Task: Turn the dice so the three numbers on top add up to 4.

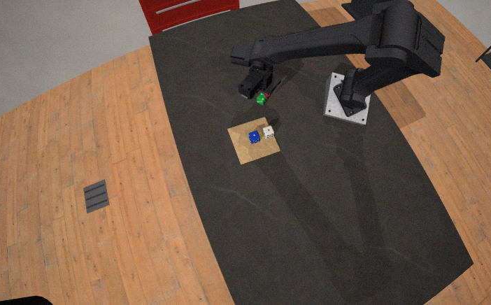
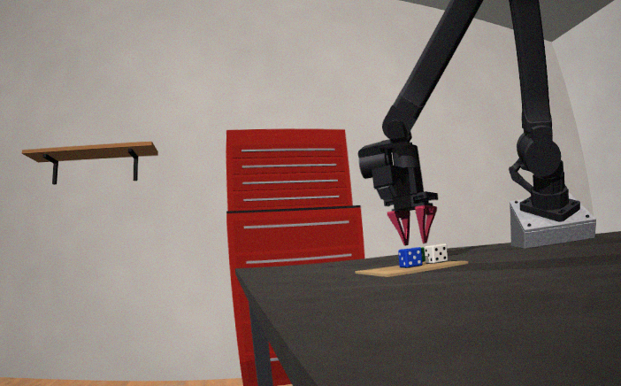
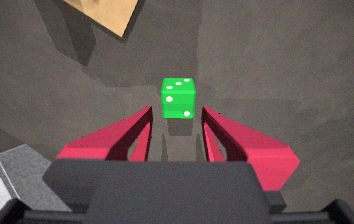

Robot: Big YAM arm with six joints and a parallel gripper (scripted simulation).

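Now: the green die 3 cm below my hand. Round my hand: blue die 14 cm to the left, 9 cm ahead, 3 cm below; then white die 14 cm to the left, 4 cm ahead, 3 cm below; then tan mat 14 cm to the left, 9 cm ahead, 4 cm below.
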